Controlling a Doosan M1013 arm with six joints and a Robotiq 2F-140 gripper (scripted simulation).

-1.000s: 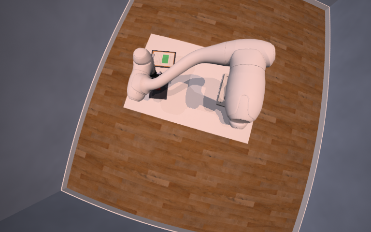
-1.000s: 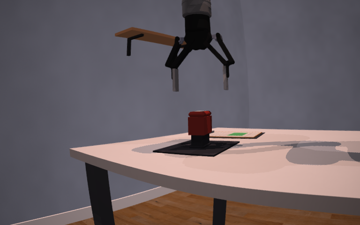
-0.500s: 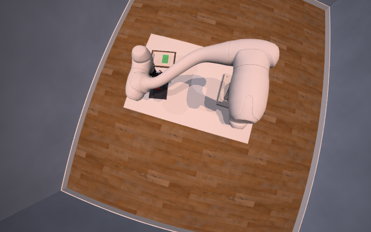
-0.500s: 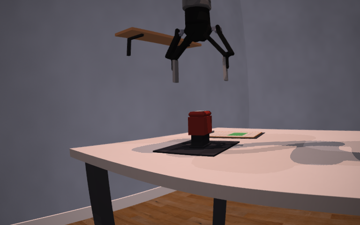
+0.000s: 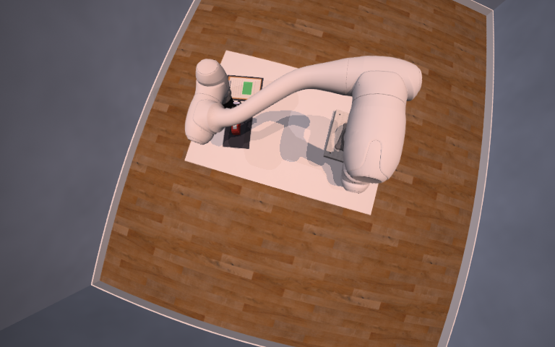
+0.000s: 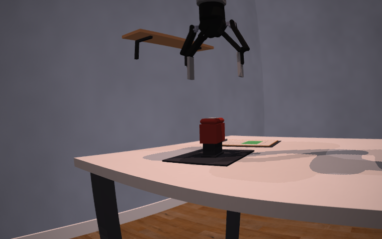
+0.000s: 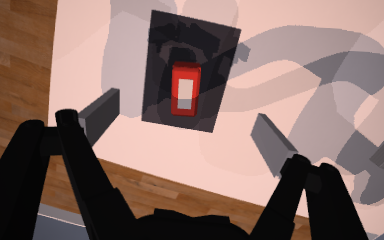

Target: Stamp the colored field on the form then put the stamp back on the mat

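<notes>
Now: the stamp 170 mm below my hand and 20 mm to the left of it. From my hand the other things lie so: clipboard: 260 mm to the right, 220 mm below, 100 mm ahead; then mat: 220 mm below, 20 mm to the left.
</notes>
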